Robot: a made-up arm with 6 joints.
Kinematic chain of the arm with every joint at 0, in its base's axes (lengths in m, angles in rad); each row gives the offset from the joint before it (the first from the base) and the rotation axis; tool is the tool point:
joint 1: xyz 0 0 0.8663 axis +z
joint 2: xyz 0.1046 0 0 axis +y
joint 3: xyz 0 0 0.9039 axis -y
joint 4: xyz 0 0 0.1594 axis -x
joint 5: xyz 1.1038 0 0 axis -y
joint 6: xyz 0.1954 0 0 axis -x
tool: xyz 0 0 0
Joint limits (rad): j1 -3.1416..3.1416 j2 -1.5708..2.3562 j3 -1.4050..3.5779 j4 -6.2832..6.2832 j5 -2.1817..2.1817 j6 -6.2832..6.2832
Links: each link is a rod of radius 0.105 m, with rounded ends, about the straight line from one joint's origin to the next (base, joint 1, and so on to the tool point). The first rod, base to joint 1, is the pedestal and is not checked.
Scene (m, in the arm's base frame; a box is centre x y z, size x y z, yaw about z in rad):
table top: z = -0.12
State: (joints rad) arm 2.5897 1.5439 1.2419 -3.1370 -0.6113 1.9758
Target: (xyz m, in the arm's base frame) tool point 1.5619 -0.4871 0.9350
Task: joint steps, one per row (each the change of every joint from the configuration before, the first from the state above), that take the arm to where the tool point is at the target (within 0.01 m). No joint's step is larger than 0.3 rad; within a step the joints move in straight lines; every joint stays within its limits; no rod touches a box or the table.
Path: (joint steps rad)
1: 0.0311 -0.2852 0.1776 -0.0022 -0.0154 0.0000
2: 0.0310 -0.2851 0.1777 -0.0022 -0.0155 0.0000
3: 0.0311 -0.2852 0.1776 -0.0023 -0.0154 0.0000
4: 0.0311 -0.2852 0.1776 -0.0022 -0.0154 0.0000
5: 0.0310 -0.2852 0.1776 -0.0022 -0.0154 0.0000
6: 0.0311 -0.2851 0.1777 -0.0022 -0.0155 0.0000
7: 0.0311 -0.2852 0.1776 -0.0023 -0.0154 0.0000
8: 0.0310 -0.2852 0.1776 -0.0022 -0.0154 0.0000

